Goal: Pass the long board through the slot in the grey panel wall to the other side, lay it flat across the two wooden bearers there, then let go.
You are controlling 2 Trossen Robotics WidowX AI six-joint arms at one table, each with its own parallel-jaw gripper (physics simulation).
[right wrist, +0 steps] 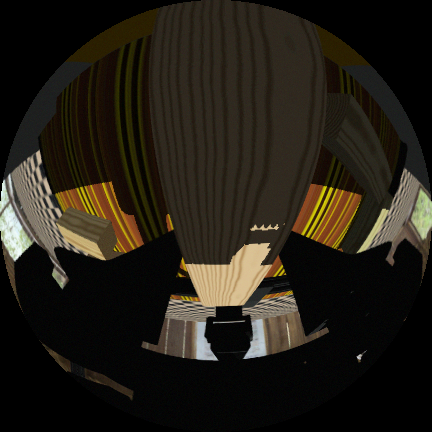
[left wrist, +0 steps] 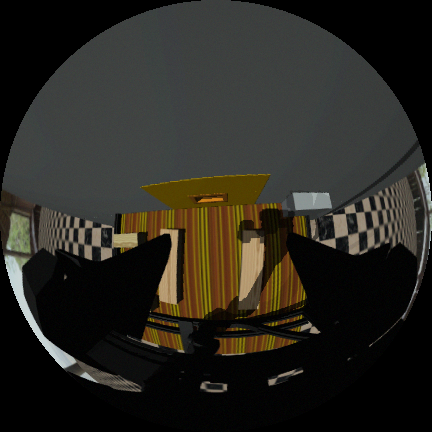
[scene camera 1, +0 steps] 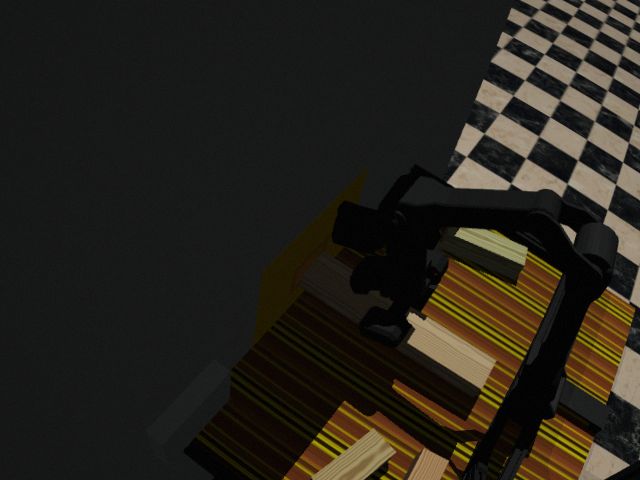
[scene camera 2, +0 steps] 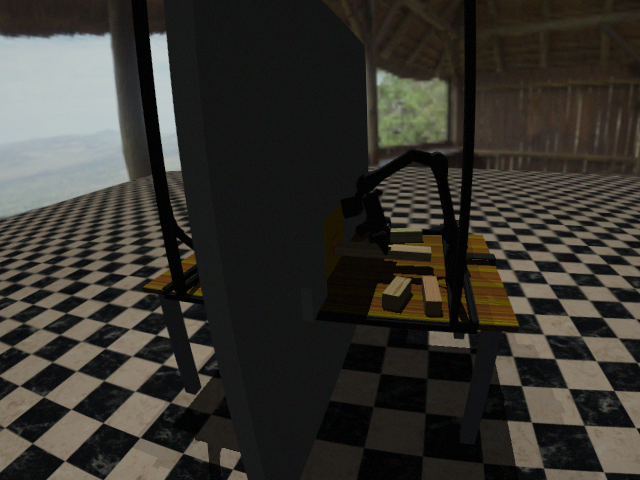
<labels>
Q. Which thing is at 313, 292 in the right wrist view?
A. My right gripper.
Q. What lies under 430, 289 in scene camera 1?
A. My right gripper.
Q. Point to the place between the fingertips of my right gripper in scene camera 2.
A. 387, 251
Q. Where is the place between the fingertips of my left gripper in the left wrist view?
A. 230, 239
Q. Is my left gripper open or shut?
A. Open.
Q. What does my left gripper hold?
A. Nothing.
</labels>
